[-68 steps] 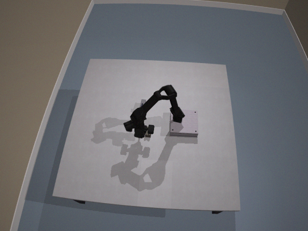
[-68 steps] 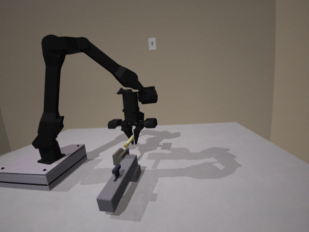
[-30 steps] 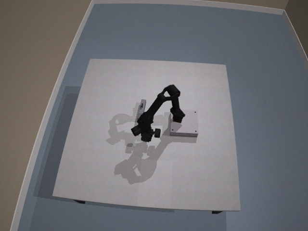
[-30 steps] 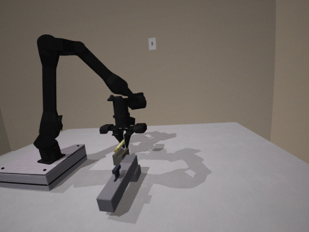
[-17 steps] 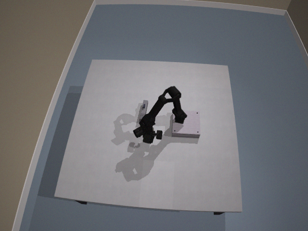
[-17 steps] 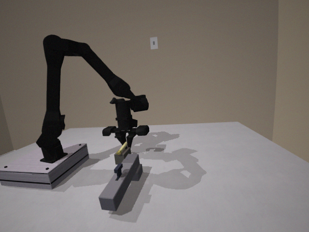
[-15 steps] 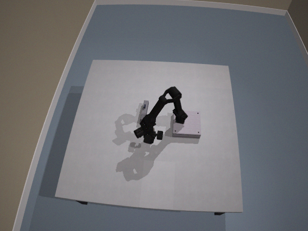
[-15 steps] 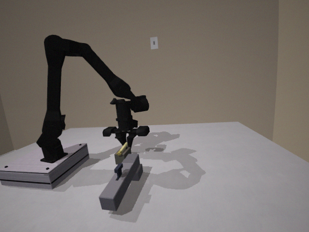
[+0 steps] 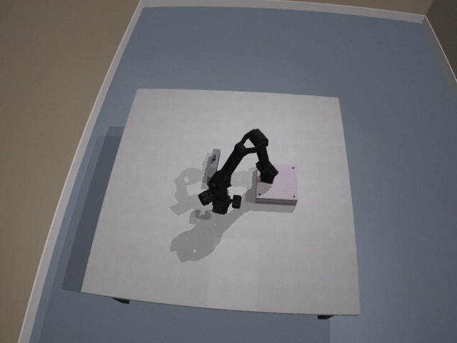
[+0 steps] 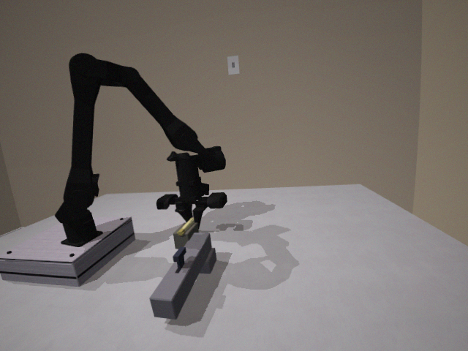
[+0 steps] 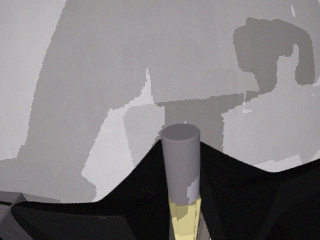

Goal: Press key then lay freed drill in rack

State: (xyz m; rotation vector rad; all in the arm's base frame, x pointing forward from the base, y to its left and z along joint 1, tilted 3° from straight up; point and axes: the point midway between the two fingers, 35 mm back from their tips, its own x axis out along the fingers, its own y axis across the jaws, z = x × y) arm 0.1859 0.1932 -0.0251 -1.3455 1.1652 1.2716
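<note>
The rack is 50 mm to the right of my gripper tip and 10 mm above it. From my gripper tip the other things lie so: dark blue drill 100 mm ahead, 230 mm to the right, 40 mm above; then grey housing block 100 mm ahead, 210 mm to the right, 20 mm above.
</note>
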